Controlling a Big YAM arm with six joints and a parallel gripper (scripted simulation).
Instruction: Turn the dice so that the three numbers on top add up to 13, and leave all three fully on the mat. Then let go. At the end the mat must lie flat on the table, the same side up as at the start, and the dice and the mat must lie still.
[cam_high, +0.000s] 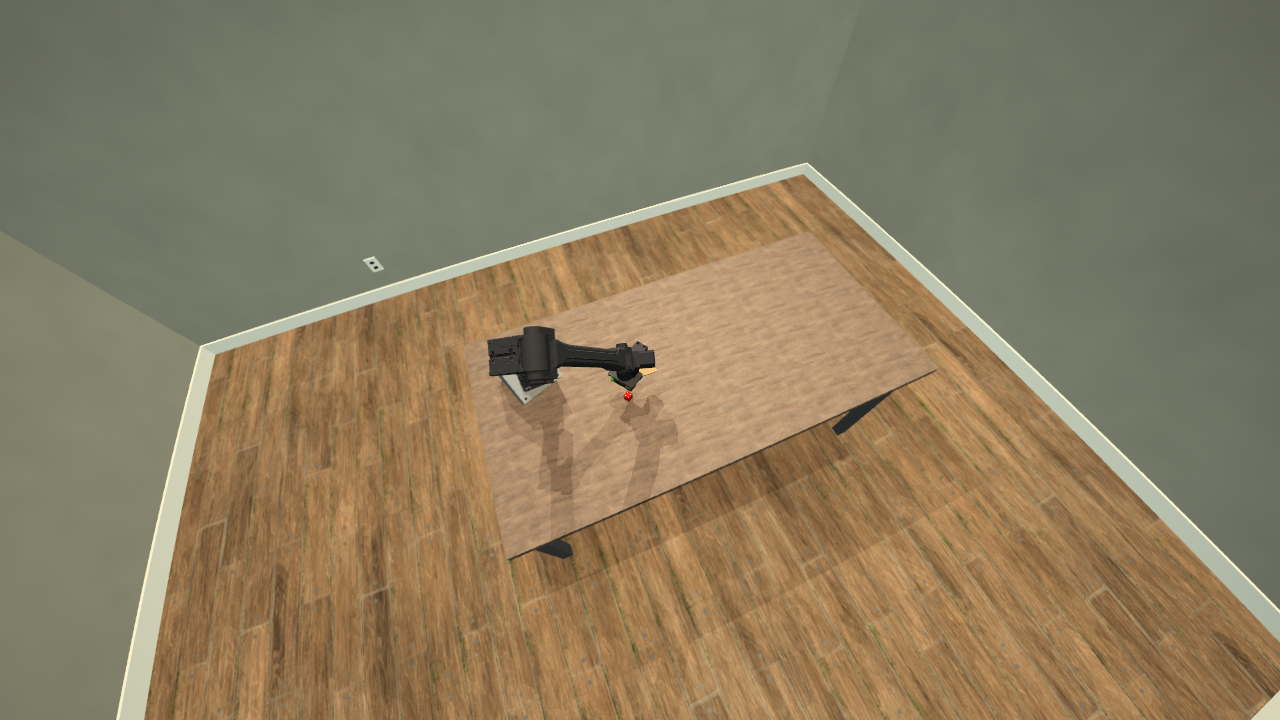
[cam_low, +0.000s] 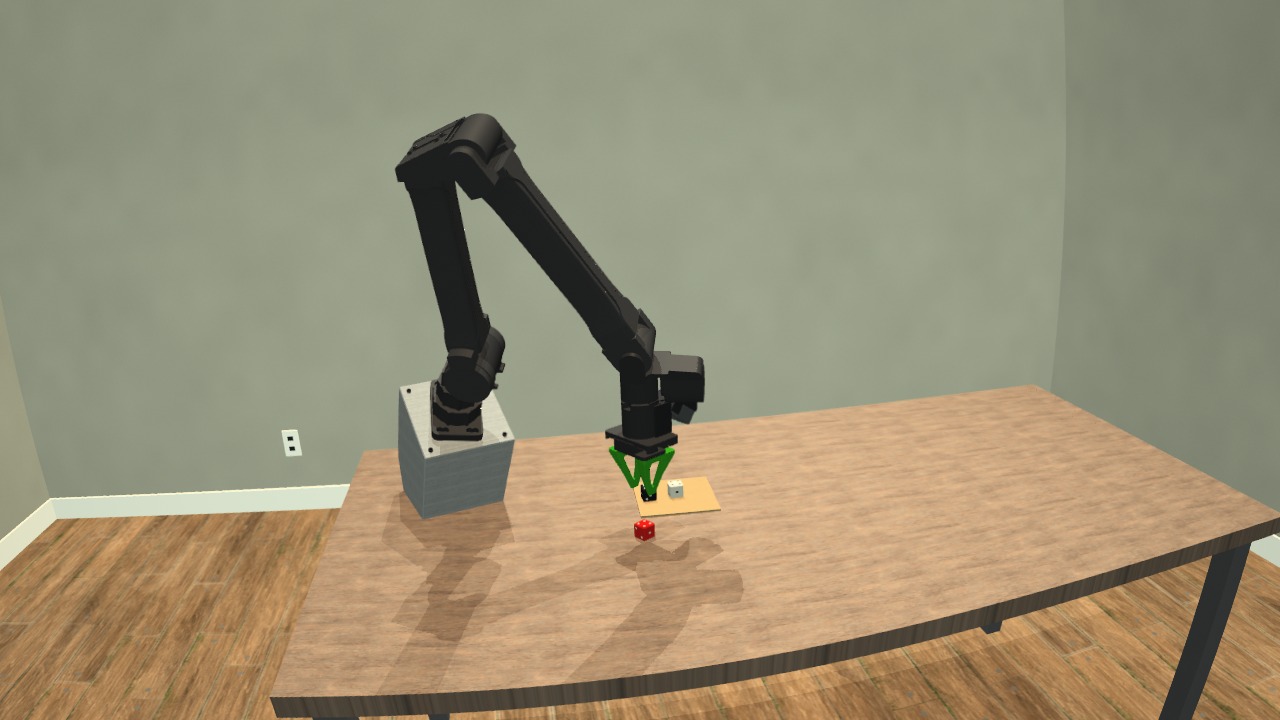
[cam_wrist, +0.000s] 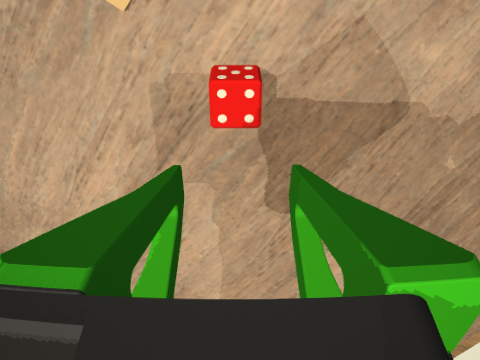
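The red die is 80 mm below my hand. Also, from my hand: tan mat (100 mm ahead, 120 mm to the left, 90 mm below); black die (50 mm ahead, 130 mm to the left, 80 mm below); white die (100 mm ahead, 120 mm to the left, 80 mm below).
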